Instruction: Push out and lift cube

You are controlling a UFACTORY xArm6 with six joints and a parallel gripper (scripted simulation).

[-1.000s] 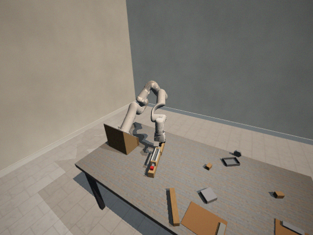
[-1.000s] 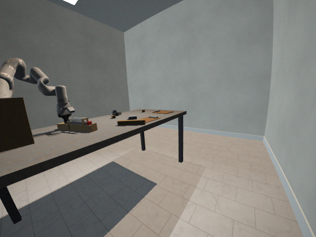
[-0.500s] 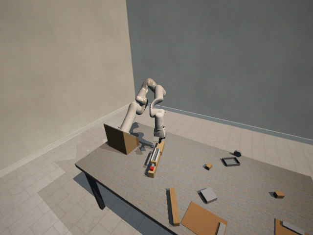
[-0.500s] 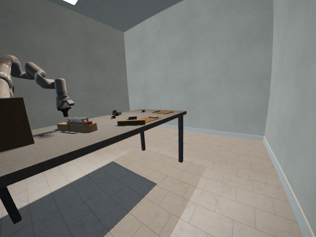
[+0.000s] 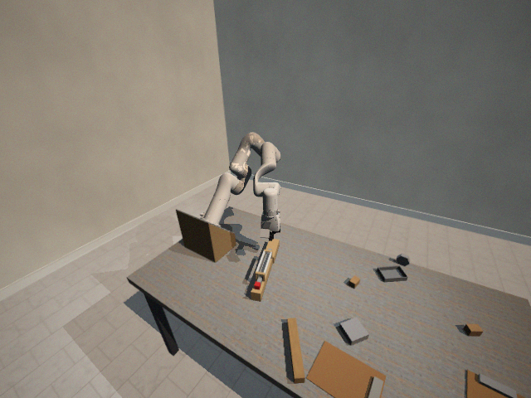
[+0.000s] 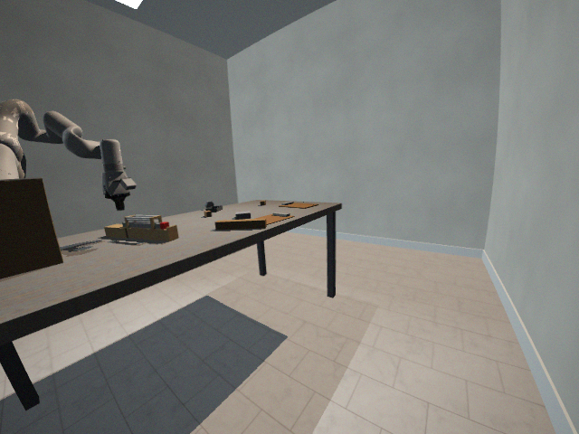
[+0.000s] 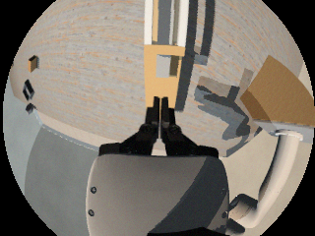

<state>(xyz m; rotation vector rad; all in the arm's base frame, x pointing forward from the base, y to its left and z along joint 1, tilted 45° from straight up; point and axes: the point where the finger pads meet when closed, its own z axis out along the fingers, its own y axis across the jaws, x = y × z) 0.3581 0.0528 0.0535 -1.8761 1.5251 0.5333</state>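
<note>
The red cube lies 270 mm to the right of my hand, 80 mm below it and 60 mm ahead of it. Also, from my hand: channel 140 mm to the right, 80 mm below, 30 mm ahead; then pale grey stick 80 mm below, 70 mm to the right, 10 mm ahead; then wooden bar 430 mm to the right, 320 mm ahead, 120 mm below.
</note>
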